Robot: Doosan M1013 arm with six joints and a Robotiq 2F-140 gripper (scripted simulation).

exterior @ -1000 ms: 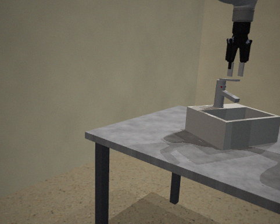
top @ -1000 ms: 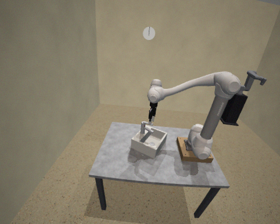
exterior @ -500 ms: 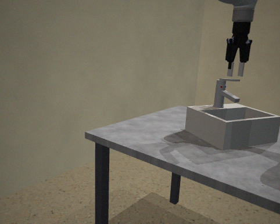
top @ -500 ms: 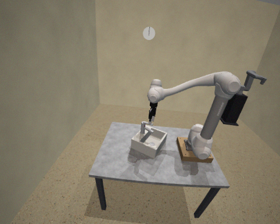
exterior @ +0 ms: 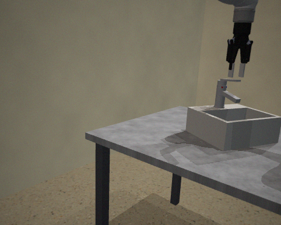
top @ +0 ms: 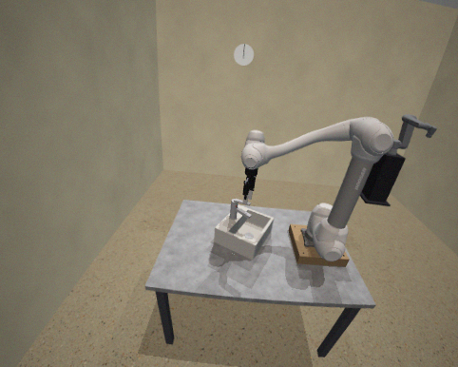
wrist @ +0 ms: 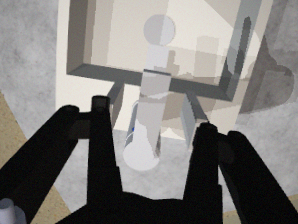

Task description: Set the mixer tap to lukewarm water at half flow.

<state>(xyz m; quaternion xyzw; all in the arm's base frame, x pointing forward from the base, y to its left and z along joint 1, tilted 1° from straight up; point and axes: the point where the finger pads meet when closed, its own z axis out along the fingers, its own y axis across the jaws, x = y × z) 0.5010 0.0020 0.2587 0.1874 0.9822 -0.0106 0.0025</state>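
Right now the lever is 50 mm below my hand, 30 mm ahead of it and 10 mm to the right of it. From my hand the other things lie so: grey mixer tap 100 mm below, 60 mm ahead, 20 mm to the right; white basin 290 mm below, 30 mm behind, 10 mm to the left.
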